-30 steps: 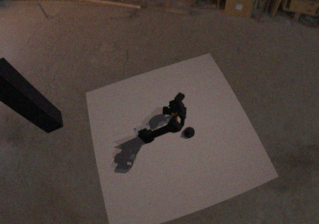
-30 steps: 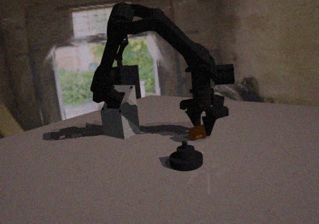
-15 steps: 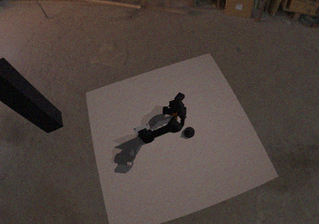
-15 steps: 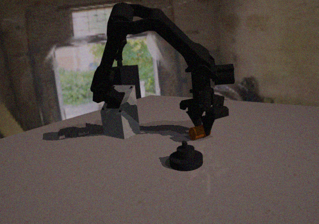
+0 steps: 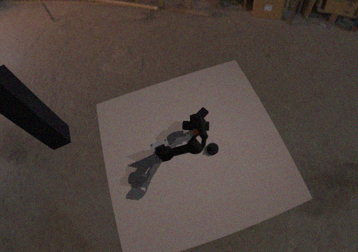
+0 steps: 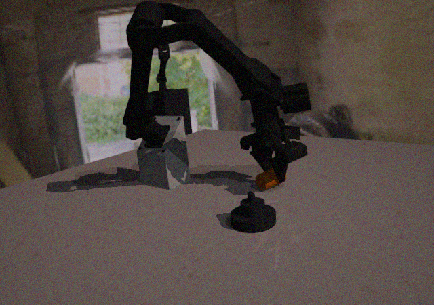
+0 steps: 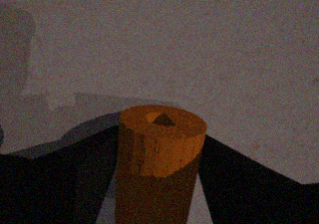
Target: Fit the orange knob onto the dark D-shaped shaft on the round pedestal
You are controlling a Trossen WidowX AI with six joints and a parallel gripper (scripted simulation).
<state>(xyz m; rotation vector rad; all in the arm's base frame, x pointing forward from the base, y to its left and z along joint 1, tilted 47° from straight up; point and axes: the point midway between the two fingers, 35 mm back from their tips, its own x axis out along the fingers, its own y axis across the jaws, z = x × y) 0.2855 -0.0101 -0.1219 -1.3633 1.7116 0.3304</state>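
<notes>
My gripper tip is now 19 cm to the left of the dark round pedestal, 4 cm short of it and 1 cm below it. From my gripper tip the other things lie so: orange knob: 1 cm to the right, 1 cm behind, 1 cm above.
</notes>
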